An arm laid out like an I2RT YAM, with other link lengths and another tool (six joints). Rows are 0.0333 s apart.
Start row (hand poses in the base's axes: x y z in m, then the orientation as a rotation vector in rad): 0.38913, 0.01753, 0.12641, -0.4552, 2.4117, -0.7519
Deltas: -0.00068, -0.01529, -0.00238, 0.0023, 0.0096, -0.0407; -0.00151, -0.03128, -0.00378, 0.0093, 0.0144, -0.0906; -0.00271, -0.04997, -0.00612, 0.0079, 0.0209, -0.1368; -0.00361, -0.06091, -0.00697, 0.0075, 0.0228, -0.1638; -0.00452, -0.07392, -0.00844, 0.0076, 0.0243, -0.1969; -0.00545, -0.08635, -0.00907, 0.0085, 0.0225, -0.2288; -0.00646, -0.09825, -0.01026, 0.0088, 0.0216, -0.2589
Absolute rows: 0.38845, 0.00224, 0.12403, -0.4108, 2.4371, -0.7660; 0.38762, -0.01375, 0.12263, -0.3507, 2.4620, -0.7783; 0.38642, -0.03244, 0.12029, -0.2985, 2.4839, -0.7992; 0.38552, -0.04338, 0.11944, -0.2666, 2.4945, -0.8110; 0.38461, -0.05639, 0.11797, -0.2267, 2.5065, -0.8245; 0.38368, -0.06882, 0.11734, -0.1862, 2.5146, -0.8366; 0.38267, -0.08072, 0.11615, -0.1484, 2.5225, -0.8485
